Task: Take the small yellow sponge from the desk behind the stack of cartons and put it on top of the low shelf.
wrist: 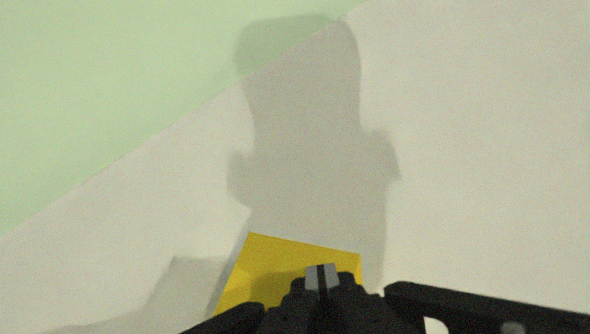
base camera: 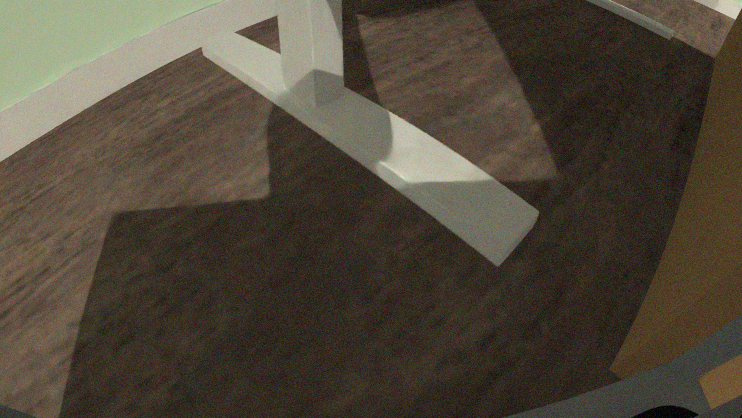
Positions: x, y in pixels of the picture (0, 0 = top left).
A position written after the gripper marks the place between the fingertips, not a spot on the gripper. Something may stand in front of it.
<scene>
gripper: wrist 323, 285; not seen in the base camera view (out of frame)
yellow sponge: wrist 266, 266; not seen in the base camera view (out of frame)
</scene>
